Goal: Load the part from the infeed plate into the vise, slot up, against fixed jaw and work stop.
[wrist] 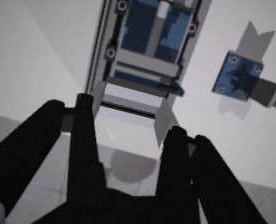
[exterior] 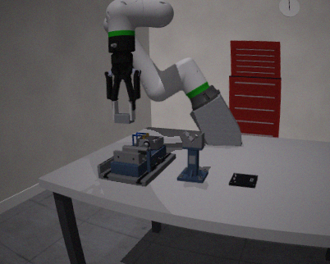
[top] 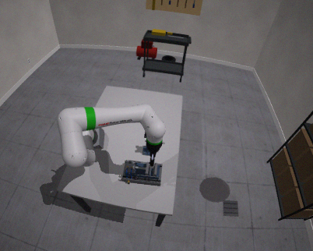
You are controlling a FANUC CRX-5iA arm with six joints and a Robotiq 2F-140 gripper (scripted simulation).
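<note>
The air cylinder rod lies 9 cm behind my hand, 1 cm to the left of it and 16 cm below it. Also, from my hand: part: 2 cm below; blue work stop: 1 cm behind, 9 cm to the left, 17 cm below; black infeed plate: 12 cm behind, 40 cm to the left, 23 cm below.
</note>
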